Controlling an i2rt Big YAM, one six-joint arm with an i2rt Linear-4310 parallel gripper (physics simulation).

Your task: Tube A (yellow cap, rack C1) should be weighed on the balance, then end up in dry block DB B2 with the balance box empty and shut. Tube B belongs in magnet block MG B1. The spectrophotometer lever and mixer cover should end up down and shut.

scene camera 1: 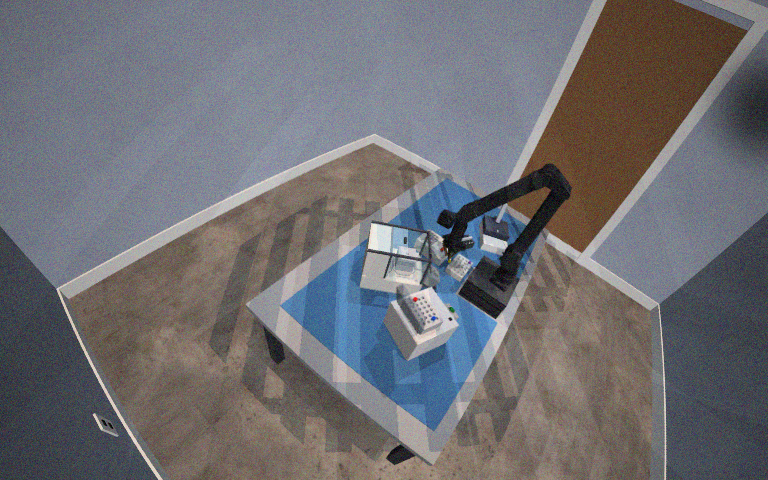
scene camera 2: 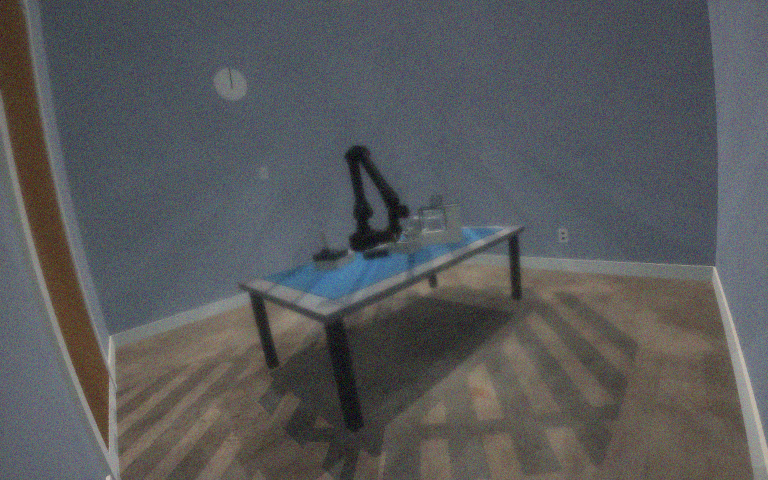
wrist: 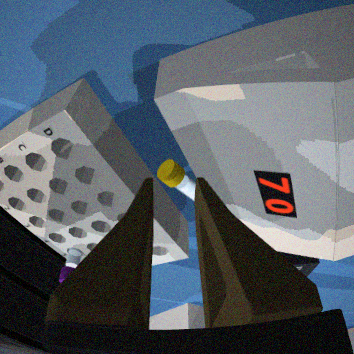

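Observation:
My gripper [wrist: 173, 187] [scene camera 1: 449, 257] is slightly open, with nothing between its fingers. In the wrist view the yellow-capped tube [wrist: 171, 174] lies tilted beyond the fingertips, in the gap between the white tube rack [wrist: 95, 175] [scene camera 1: 459, 266] and a grey device with a red "70" display [wrist: 275, 194]. Its lower body is partly hidden by the right finger. A purple-capped tube [wrist: 73, 257] is at the rack's near edge, partly hidden by the left finger. The balance's glass-sided box [scene camera 1: 373, 274] stands left of the gripper in scene camera 1; its door state is unclear.
A white machine with a grid of holes or buttons [scene camera 1: 421, 328] stands on the blue mat [scene camera 1: 317, 305] in front of the balance. A black-topped white device [scene camera 1: 494, 234] stands at the right, beyond the arm's base [scene camera 1: 487, 291]. A small dark object [scene camera 1: 465, 243] is beside the gripper.

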